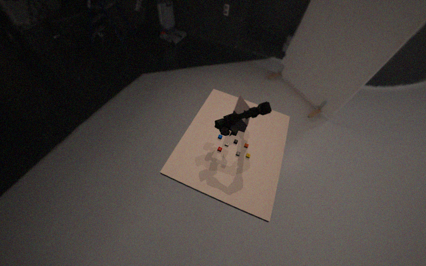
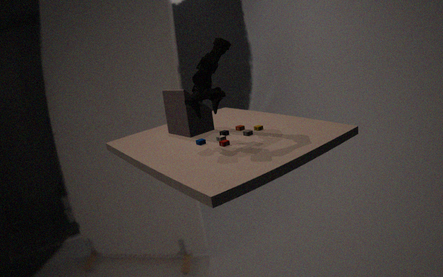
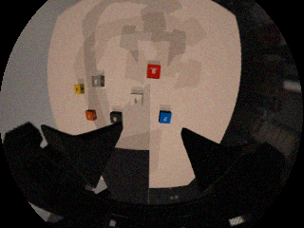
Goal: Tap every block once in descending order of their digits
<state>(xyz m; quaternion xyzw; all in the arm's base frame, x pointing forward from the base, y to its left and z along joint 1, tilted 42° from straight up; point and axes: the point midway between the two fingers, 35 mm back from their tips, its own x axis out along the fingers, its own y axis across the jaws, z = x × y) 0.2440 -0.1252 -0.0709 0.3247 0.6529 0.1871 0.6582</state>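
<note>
Right now the red block is 11 cm below my gripper tip, 9 cm ahead of it and 1 cm to the right of it. From my gripper tip the other things lie so: white block: 11 cm below, 4 cm to the left, 2 cm ahead; then black block: 11 cm to the left, 11 cm below, 2 cm behind; then blue block: 11 cm below, 4 cm to the right, 3 cm behind.
</note>
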